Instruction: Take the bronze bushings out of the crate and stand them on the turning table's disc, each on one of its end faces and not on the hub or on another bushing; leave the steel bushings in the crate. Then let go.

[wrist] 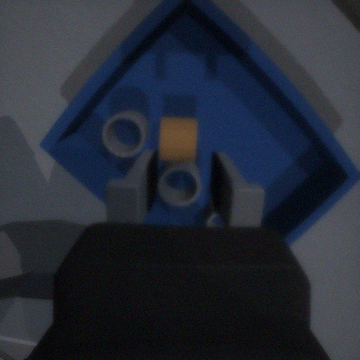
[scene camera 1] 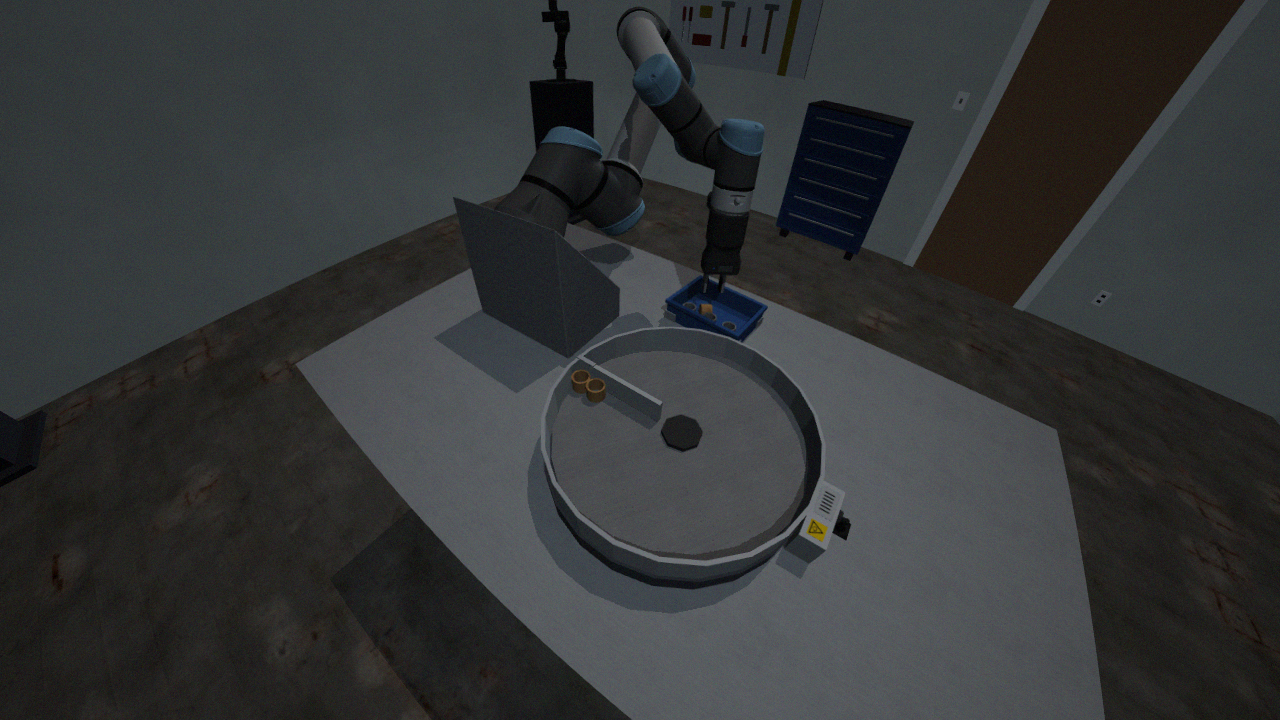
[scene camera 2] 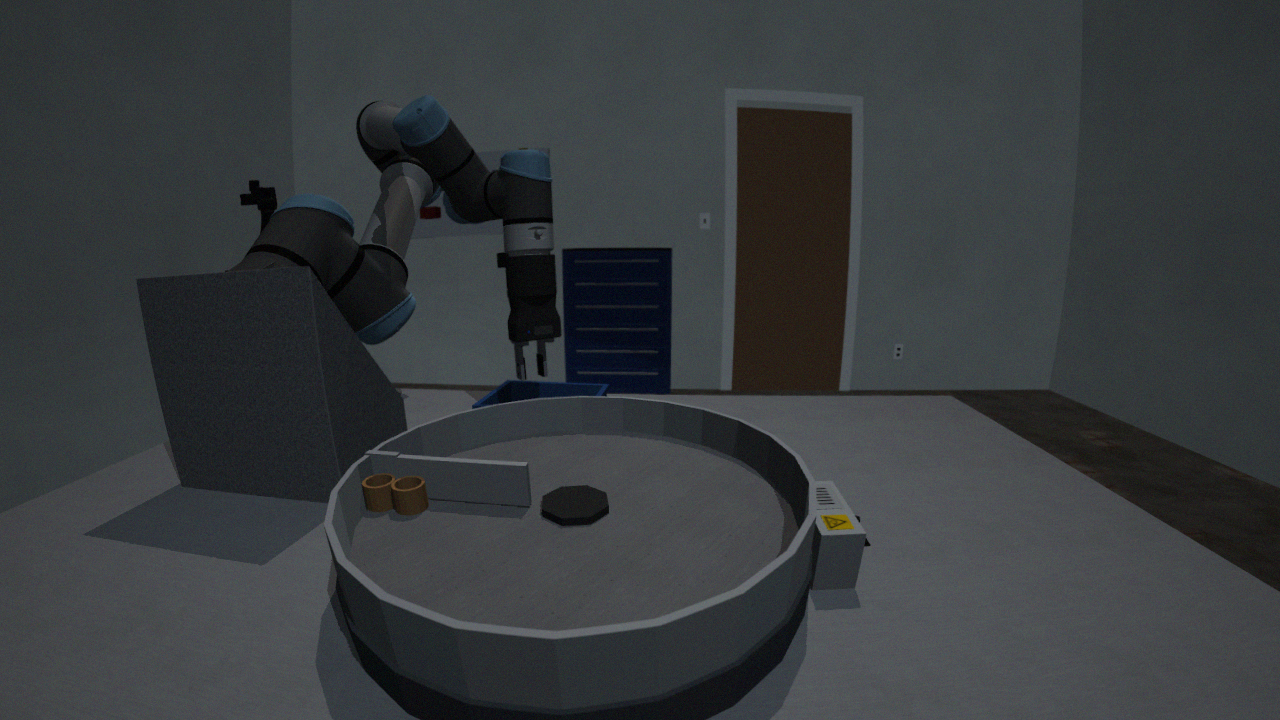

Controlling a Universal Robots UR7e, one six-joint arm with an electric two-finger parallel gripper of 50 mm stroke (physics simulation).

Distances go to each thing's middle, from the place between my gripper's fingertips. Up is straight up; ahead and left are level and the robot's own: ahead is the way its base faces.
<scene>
The blue crate (scene camera 1: 746, 313) lies 10 mm ahead of my hand, 10 mm to the left of it and 60 mm below it.
</scene>
